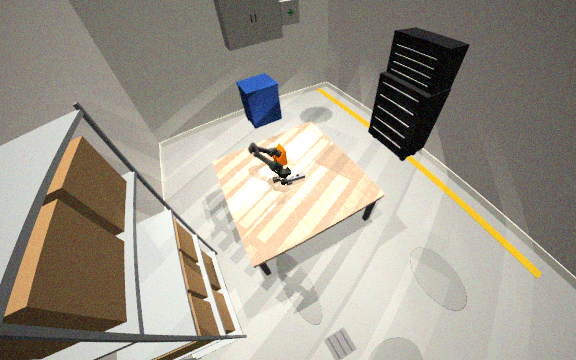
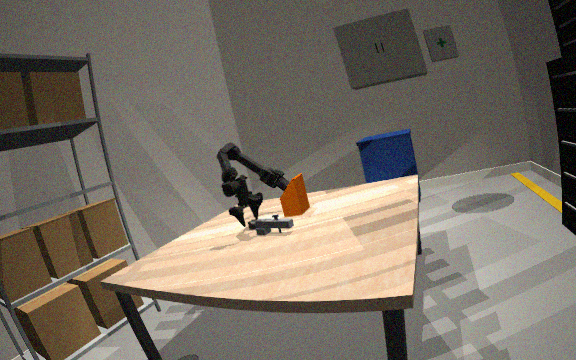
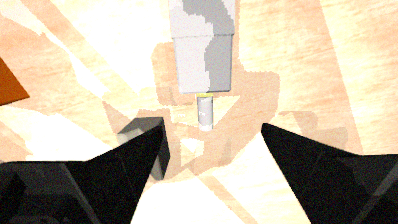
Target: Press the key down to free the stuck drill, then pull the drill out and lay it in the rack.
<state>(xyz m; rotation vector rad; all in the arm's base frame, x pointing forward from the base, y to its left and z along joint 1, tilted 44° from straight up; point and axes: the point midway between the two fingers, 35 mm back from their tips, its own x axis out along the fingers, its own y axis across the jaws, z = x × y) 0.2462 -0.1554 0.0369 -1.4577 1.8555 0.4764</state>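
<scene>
Now: the drill 1 cm ahead of my gripper tip, 6 cm to the left of it and 1 cm below it. The rest, counted from my gripper tip: grey grooved block 9 cm behind, 2 cm to the right, 3 cm below; dark key 4 cm ahead, 14 cm to the left; grey sleeve 3 cm ahead, 12 cm to the left, 2 cm below.
</scene>
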